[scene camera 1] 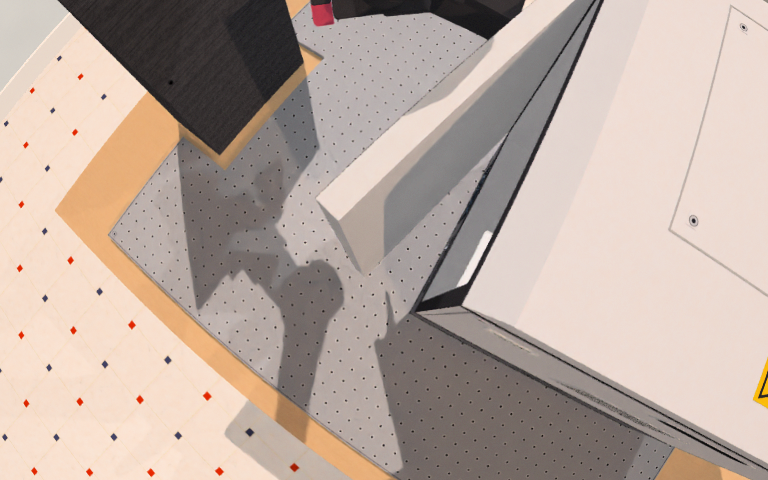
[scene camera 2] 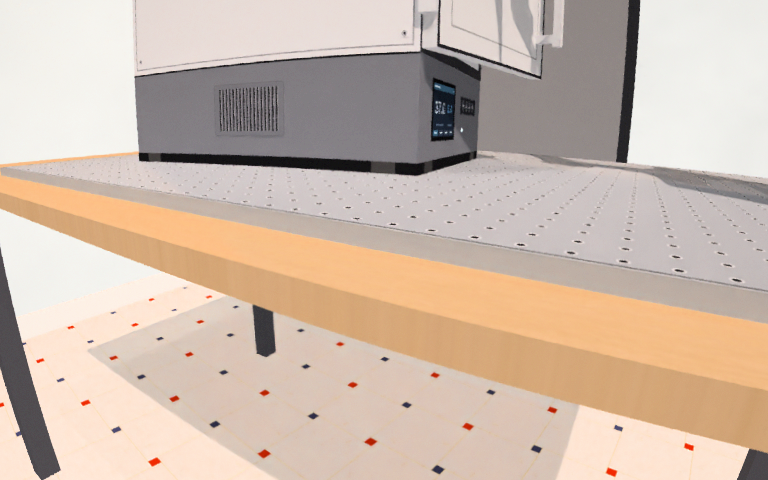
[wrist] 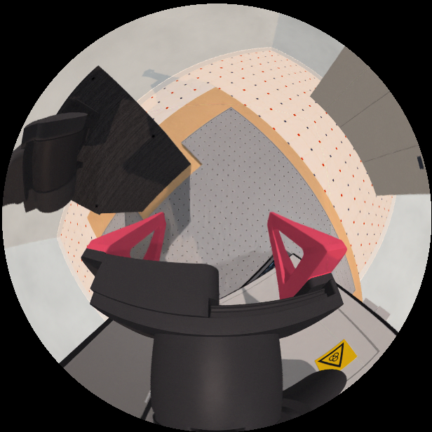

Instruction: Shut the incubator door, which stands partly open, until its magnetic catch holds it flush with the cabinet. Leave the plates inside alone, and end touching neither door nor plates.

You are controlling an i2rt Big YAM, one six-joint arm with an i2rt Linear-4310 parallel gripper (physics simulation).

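The incubator's pale cabinet [scene camera 1: 611,186] [scene camera 2: 271,28] has its door [scene camera 1: 407,133] [scene camera 2: 489,25] partly open. A wedge-shaped gap shows between door and cabinet, widest at the door's free edge. The door's handle [scene camera 2: 557,22] is at its outer edge. My gripper [wrist: 216,217] is open and empty, its red fingertips wide apart. In scene camera 1 one red fingertip and dark parts of the gripper show at the top, beyond the door; I see no contact, but part is hidden. A small white piece [scene camera 1: 476,257] shows inside the opening; I cannot tell whether it is a plate.
A dark block [scene camera 1: 198,67] [wrist: 125,150] stands at the perforated board's [scene camera 1: 351,350] [scene camera 2: 566,198] [wrist: 235,165] edge, with an arm link against it in the wrist view. The wooden table edge [scene camera 2: 396,294] surrounds the board. A yellow warning sign [wrist: 336,355] shows on a pale panel beneath the gripper.
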